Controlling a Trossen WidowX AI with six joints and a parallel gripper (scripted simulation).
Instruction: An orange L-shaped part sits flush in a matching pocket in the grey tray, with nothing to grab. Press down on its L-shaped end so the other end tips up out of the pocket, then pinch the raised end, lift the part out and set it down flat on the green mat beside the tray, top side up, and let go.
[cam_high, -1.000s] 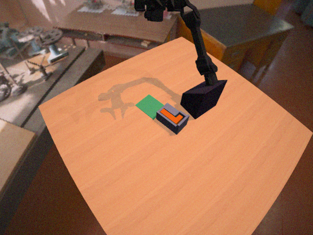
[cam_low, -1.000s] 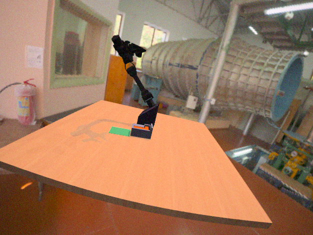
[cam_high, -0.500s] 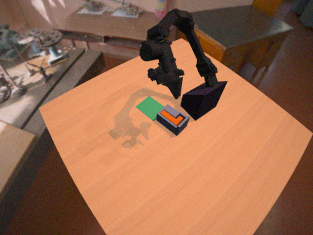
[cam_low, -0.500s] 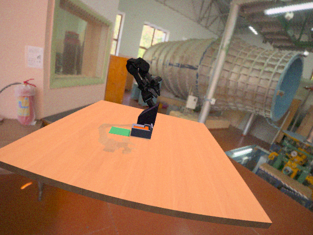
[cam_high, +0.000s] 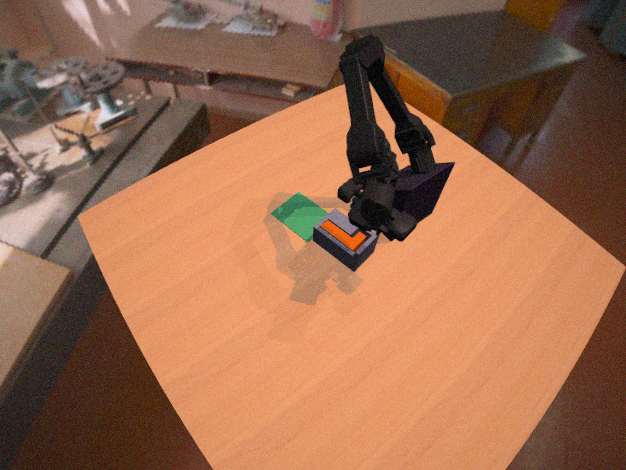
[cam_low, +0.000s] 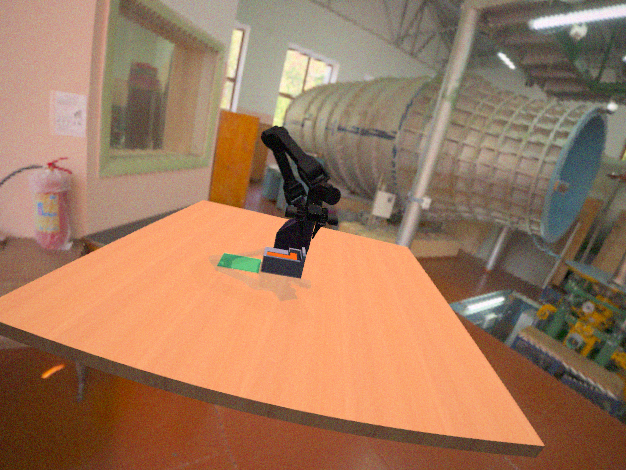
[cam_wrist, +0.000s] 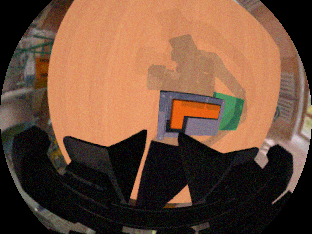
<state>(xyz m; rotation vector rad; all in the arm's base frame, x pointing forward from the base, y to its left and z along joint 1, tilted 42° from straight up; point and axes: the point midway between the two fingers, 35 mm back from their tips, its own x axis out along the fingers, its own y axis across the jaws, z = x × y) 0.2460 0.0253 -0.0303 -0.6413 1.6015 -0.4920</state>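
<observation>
Now: the orange L-shaped part 10 mm ahead of my gripper tip, 60 mm to the right of it and 100 mm below it. Also, from my gripper tip: green mat: 30 mm ahead, 220 mm to the right, 160 mm below.
</observation>
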